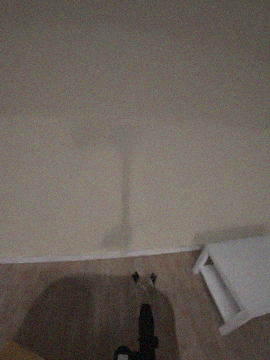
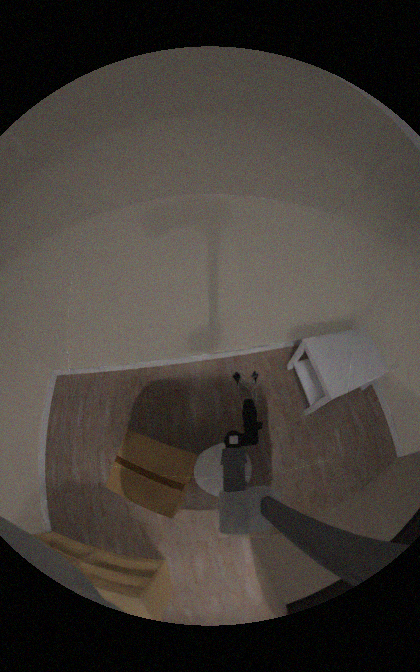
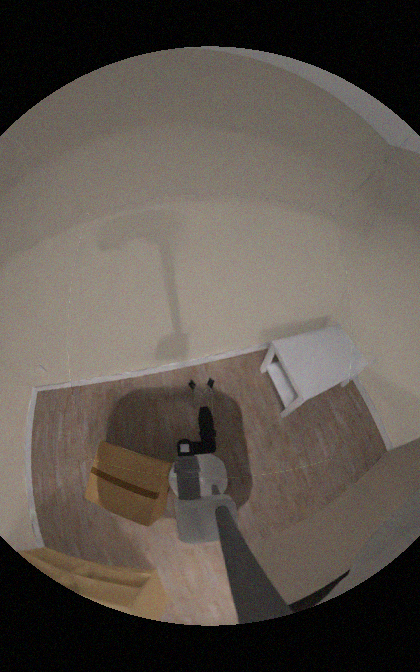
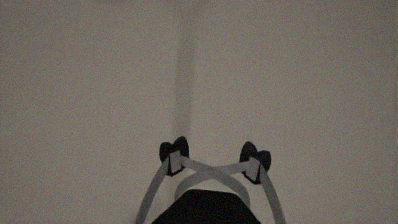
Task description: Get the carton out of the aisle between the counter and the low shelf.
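The brown carton with a dark tape strip stands on the floor at the left of my round base, close against or touching it. The low shelf is tan and shows at the lower left, apart from the carton. The counter, with a beige side and dark top edge, is at the lower right, partly hidden by my mast. The carton lies on the wall side of the floor strip between them. My gripper is open, ahead of my base and away from the carton.
A small white table stands ahead to the right by the wall. The beige wall is in front of my gripper. A side wall runs left of the carton.
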